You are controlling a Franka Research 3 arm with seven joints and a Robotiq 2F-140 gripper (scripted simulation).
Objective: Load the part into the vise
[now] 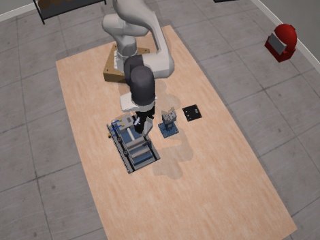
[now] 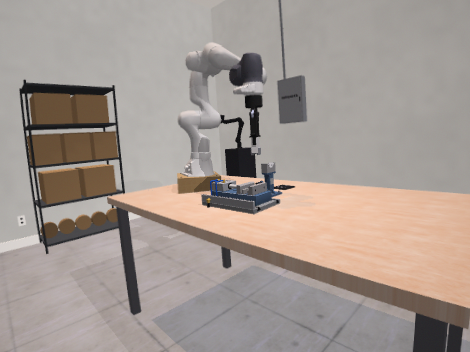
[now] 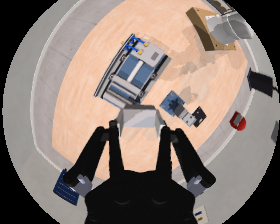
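The vise is 40 mm behind my hand, 70 mm to the right of it and 220 mm below it. Also, from my hand: part: 30 mm below; then black infeed plate: 130 mm behind, 310 mm to the left, 250 mm below.
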